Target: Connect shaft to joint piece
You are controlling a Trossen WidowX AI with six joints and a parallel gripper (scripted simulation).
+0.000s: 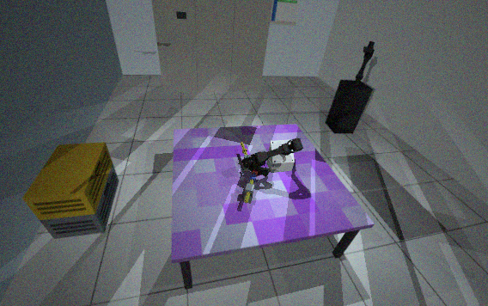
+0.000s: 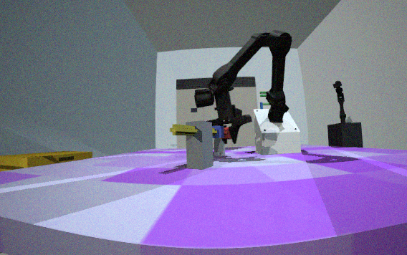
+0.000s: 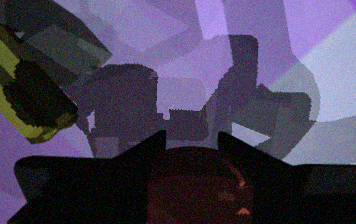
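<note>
My gripper tip is 40 mm below the red joint piece, 20 mm to the right of it and 10 mm short of it.
</note>
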